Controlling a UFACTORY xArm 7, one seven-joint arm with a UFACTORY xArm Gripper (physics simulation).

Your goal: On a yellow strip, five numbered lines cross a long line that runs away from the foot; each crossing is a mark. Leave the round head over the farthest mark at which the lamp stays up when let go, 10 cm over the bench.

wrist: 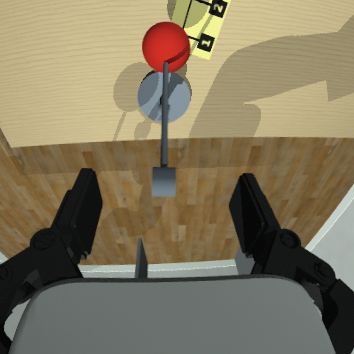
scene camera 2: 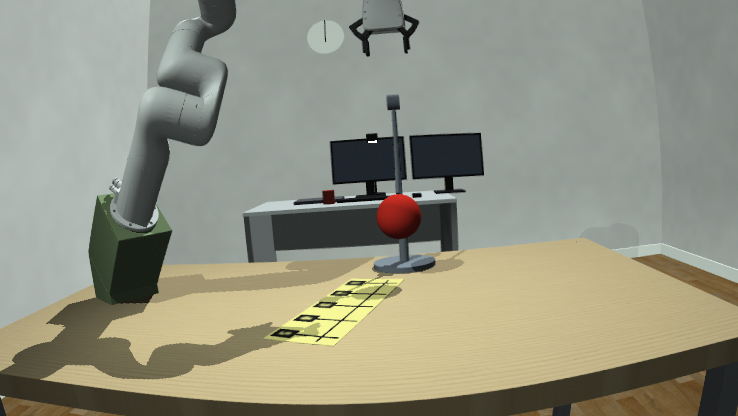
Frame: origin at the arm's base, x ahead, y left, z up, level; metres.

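Where they show: gripper, fingertip midpoint: (wrist: 168, 187) (scene camera 2: 387, 53); arm's base, link origin: (scene camera 2: 133, 212).
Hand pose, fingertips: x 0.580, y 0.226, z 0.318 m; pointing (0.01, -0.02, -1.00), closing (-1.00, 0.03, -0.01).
Observation:
Things, the pixels of their centre, and the offset from my fingertips. "pt": a spot on its surface instead. Level surfaces: height alone.
- lamp's round red head, surface spot: (wrist: 165, 46) pt dy -0.041, dx +0.001, dz -0.333 m
- grey elbow joint, surface spot: (wrist: 164, 181) (scene camera 2: 392, 96) pt dy +0.082, dx +0.001, dz -0.097 m
- wooden bench, surface height: dz -0.530 m
The lamp's round red head (scene camera 2: 398, 216) (wrist: 165, 46) hangs well above the bench, on the strip side of the round grey foot (scene camera 2: 385, 265) (wrist: 150, 102). Its arm rises to a grey elbow joint (scene camera 2: 393, 102) (wrist: 164, 181). The yellow strip (scene camera 2: 361, 313) (wrist: 212, 25) lies flat beside the foot; in the wrist view, number 1 is nearest the foot and number 2 is partly cut off. The scene view's numbers are too small to read. My gripper (scene camera 2: 386, 52) (wrist: 168, 187) is open and empty, pointing down above the elbow joint, apart from it.
The green arm base (scene camera 2: 139, 263) stands at the bench's left. The wooden bench (scene camera 2: 516, 320) (wrist: 60, 115) has its edge below the foot in the wrist view. A desk (scene camera 2: 263, 206) with two monitors and a red mug (scene camera 2: 328, 196) stands behind the bench.

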